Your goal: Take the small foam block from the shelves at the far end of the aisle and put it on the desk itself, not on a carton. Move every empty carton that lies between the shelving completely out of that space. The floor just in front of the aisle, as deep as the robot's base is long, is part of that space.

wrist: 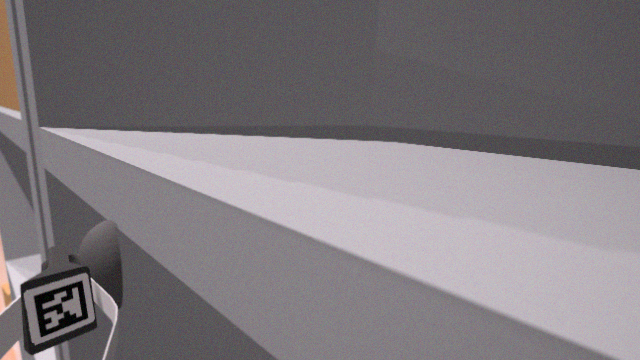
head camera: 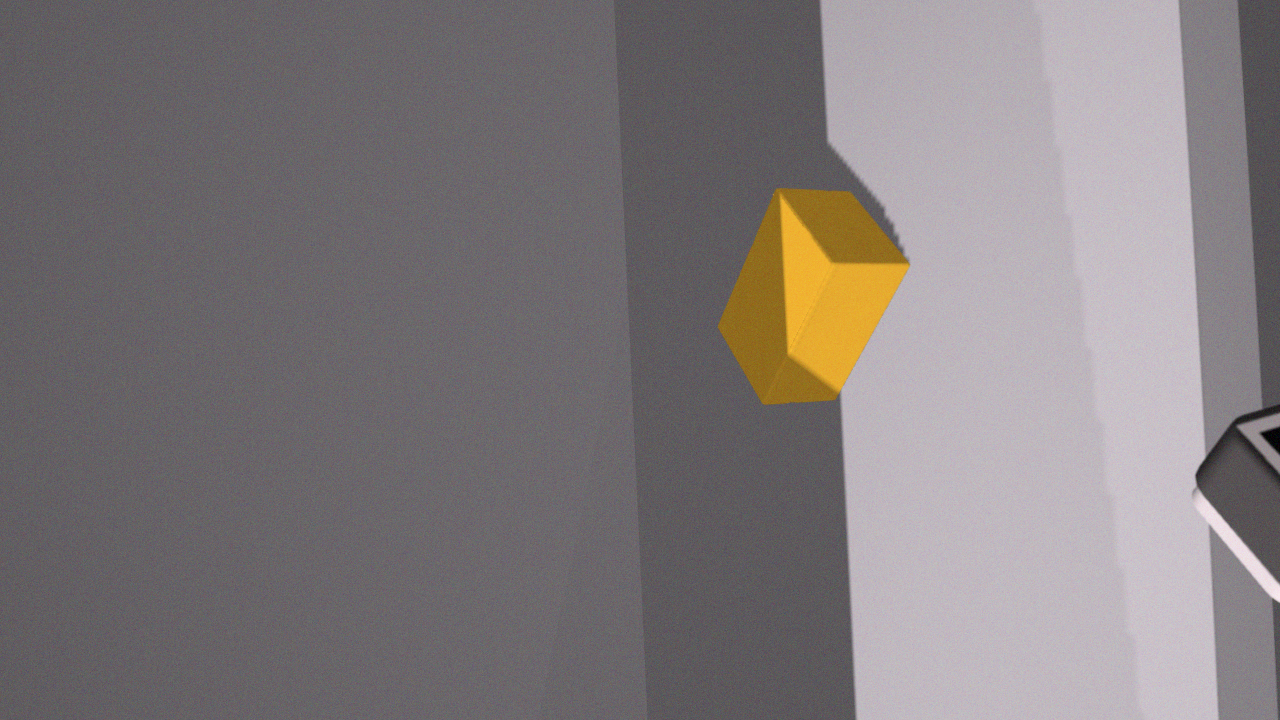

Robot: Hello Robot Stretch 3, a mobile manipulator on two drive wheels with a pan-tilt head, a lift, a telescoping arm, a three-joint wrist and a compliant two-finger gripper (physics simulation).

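Frame: origin at the robot's base, x ahead, y left, z up, level; millimetres.
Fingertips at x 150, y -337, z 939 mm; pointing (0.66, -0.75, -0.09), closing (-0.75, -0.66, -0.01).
Note:
Pixels of each thing's middle, then the offset from my fingertips to it. Level surfaces: height alone.
- small foam block at the middle of its body: (head camera: 806, 298) dz +74, dx -200, dy -115 mm
- shelf board at its surface level: dz +52 mm
- brown carton at the middle of its body: (wrist: 92, 43) dz +187, dx +725, dy -121 mm
The small foam block (head camera: 810, 300) is yellow and lies on a shelf board (head camera: 975, 537) (wrist: 450, 240) in the head view, partly over its shaded strip. It does not show in the wrist view. One finger of my gripper, with a square tag (wrist: 59, 311) and a dark rounded fingertip (wrist: 104, 257), stands wide out at the lower left of the wrist view, below the board's front edge. The other finger does not show there. The finger's wide position shows the gripper open. In the head view a dark tagged part (head camera: 1248, 492) of my wrist or gripper enters at the right, apart from the block. The desk does not show.
A dark grey back panel (head camera: 313, 358) (wrist: 300, 60) rises behind the shelf board. The board's thick front edge (wrist: 210, 225) runs diagonally across the wrist view. A grey upright (wrist: 31, 100) stands at the left, with part of a brown carton (wrist: 8, 60) beyond it.

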